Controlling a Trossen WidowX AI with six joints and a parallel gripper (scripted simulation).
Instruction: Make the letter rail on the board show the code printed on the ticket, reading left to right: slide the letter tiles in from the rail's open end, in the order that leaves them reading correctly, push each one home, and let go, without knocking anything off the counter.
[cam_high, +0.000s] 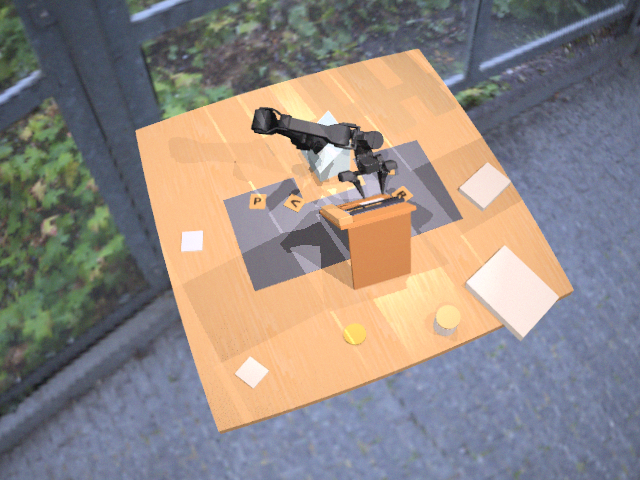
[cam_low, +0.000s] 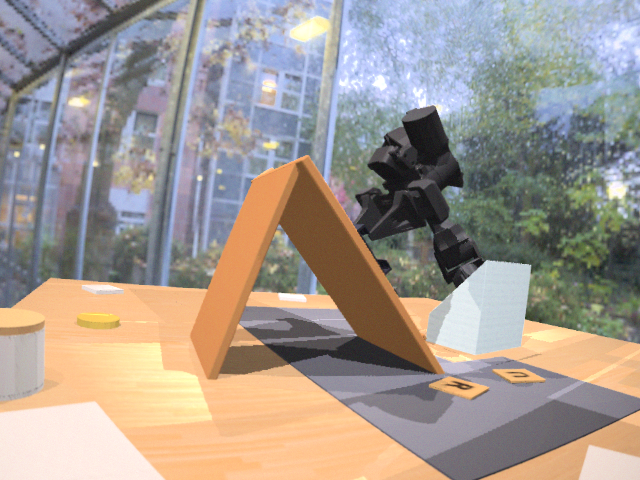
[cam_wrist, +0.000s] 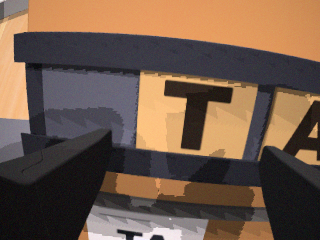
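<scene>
Now: gripper tip 2 cm short of the t tile, 2 cm above it and 1 cm to the left of it. The rest, counted from my gripper tip: white ticket (9 cm below, 4 cm behind, 2 cm to the left); grey mat (18 cm below, 14 cm behind, 6 cm to the right).
</scene>
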